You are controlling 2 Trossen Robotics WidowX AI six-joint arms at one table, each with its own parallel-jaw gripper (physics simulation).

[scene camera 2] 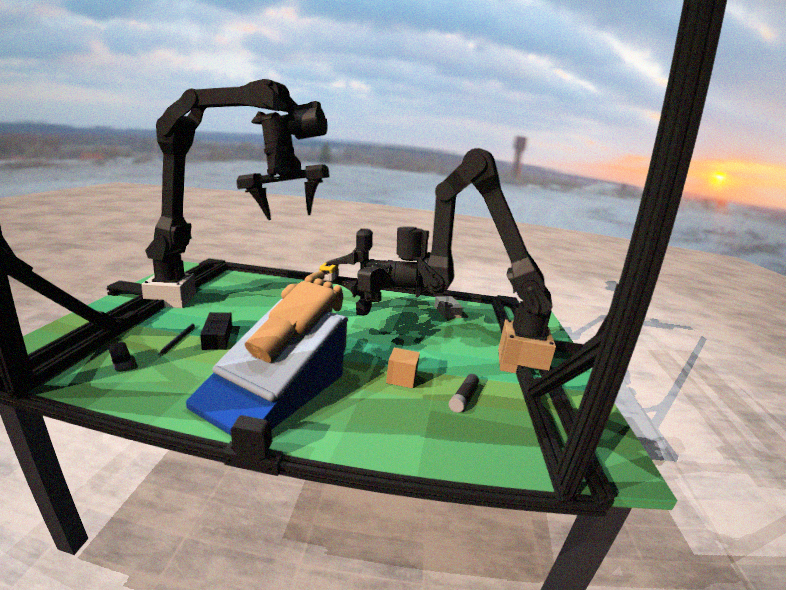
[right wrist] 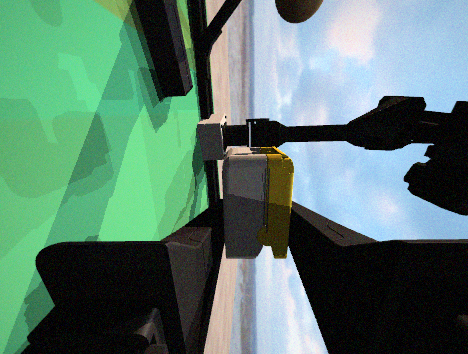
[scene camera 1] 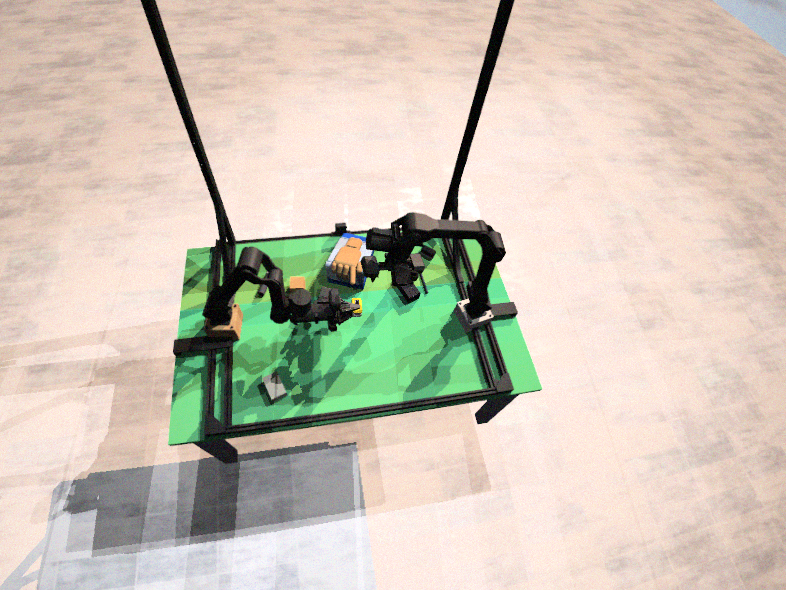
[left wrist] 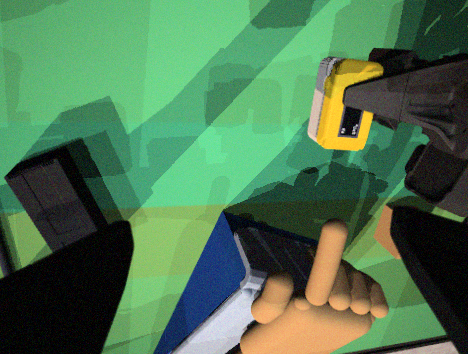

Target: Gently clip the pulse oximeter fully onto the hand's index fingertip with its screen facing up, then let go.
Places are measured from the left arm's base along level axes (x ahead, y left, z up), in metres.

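Pixels of known places: left gripper, fingertip midpoint: (scene camera 2: 289, 217) (right wrist: 380, 136) (scene camera 1: 385, 280) (left wrist: 262, 227); right gripper, fingertip midpoint: (scene camera 2: 326, 270) (right wrist: 253, 205) (scene camera 1: 359, 309) (left wrist: 331, 91); left arm's base, link origin: (scene camera 2: 168, 278) (right wrist: 224, 135) (scene camera 1: 475, 309); right arm's base, link origin: (scene camera 2: 529, 332) (scene camera 1: 221, 316).
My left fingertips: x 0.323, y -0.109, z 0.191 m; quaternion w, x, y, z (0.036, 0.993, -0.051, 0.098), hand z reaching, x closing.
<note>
Ahead of a thing's pixels: the offset from my left fingertips to its top centre. "spot": to the spot under its first point.
The yellow and grey pulse oximeter @(dx +0.091, dy +0.001, dz -0.097 m) (scene camera 1: 357, 307) (scene camera 2: 328, 271) (left wrist: 330, 115) (right wrist: 245, 185) is shut between the fingers of my right gripper (right wrist: 253, 205), above the table. In the left wrist view its dark screen faces up towards the camera. The tan hand (scene camera 1: 347, 257) (scene camera 2: 307, 304) (left wrist: 310, 330) rests palm-down on a sloped support. Its index finger (left wrist: 327, 262) is extended, and in the left wrist view a gap shows between its tip and the oximeter. My left gripper (scene camera 2: 289, 215) (left wrist: 262, 227) is open and empty, high above the table near the hand.
The hand's blue wedge @(spot: dx -0.054, dy -0.354, dz -0.224 m) (scene camera 2: 222, 406) has a grey top pad. An orange cube @(dx +0.241, dy -0.215, dz -0.200 m) (scene camera 1: 297, 282) (scene camera 2: 402, 367) and a dark cylinder @(dx +0.347, dy -0.275, dz -0.223 m) (scene camera 2: 464, 392) lie beside it. A black block @(dx -0.141, dy -0.083, dz -0.215 m) (scene camera 2: 216, 330) (left wrist: 55, 205), a thin rod @(dx -0.221, dy -0.110, dz -0.241 m) (scene camera 2: 177, 339) and a grey box @(dx +0.413, dy +0.125, dz -0.220 m) (scene camera 1: 274, 387) are also on the table.
</note>
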